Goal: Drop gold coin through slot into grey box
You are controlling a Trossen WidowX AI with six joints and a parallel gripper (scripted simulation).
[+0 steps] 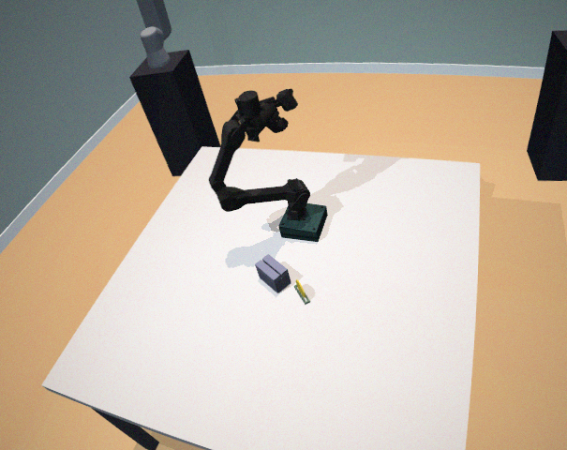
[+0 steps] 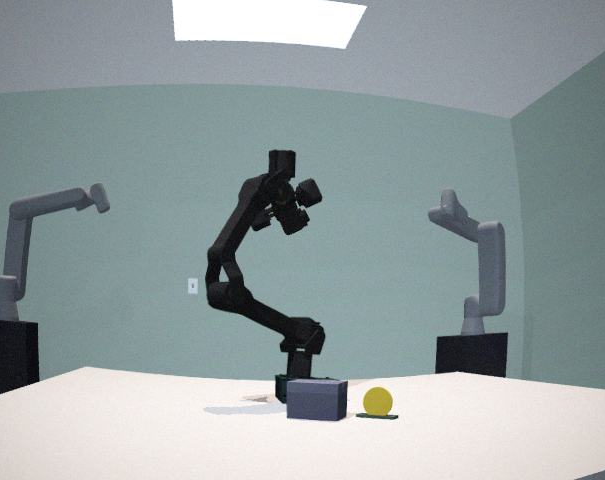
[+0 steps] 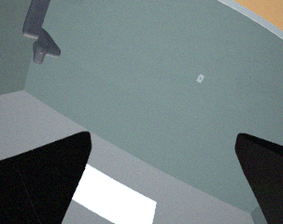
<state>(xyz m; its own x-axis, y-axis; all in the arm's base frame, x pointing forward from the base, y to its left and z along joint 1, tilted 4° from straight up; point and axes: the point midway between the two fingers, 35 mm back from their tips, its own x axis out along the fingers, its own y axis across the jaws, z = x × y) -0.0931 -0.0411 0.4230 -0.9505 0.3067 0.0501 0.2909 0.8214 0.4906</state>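
Right now the gold coin is 45 cm ahead of my gripper tip, 6 cm to the left of it and 45 cm below it.
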